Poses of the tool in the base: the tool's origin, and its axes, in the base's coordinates. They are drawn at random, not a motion.
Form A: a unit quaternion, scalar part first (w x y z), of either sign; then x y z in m.
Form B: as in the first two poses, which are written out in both.
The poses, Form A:
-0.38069, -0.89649, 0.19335, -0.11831, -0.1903, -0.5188, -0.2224
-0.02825, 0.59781, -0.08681, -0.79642, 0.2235, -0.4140, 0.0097
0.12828, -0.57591, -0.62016, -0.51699, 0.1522, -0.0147, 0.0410
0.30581, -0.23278, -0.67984, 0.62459, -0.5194, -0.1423, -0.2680
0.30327, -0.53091, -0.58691, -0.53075, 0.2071, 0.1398, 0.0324
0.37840, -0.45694, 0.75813, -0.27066, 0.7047, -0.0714, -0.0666
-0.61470, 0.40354, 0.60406, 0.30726, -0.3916, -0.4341, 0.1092
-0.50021, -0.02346, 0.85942, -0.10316, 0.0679, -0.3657, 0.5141
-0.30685, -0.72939, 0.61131, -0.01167, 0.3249, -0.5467, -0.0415
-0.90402, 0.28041, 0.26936, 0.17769, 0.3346, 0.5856, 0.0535
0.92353, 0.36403, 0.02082, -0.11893, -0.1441, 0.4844, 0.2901
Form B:
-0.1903, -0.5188, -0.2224, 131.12, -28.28, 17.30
0.2235, -0.4140, 0.0097, -105.71, 15.35, 140.83
0.1522, -0.0147, 0.0410, -95.97, -103.34, -86.15
-0.5194, -0.1423, -0.2680, -35.30, -103.10, 94.72
0.2071, 0.1398, 0.0324, -80.61, -89.12, -80.59
0.7047, -0.0714, -0.0666, -66.90, 111.00, -39.63
-0.3916, -0.4341, 0.1092, -53.28, -79.75, -40.57
0.0679, -0.3657, 0.5141, 3.25, -119.07, 14.29
0.3249, -0.5467, -0.0415, 110.56, -92.66, 1.77
0.3346, 0.5856, 0.0535, -33.20, -31.89, -21.04
-0.1441, 0.4844, 0.2901, 42.81, 2.45, -13.99

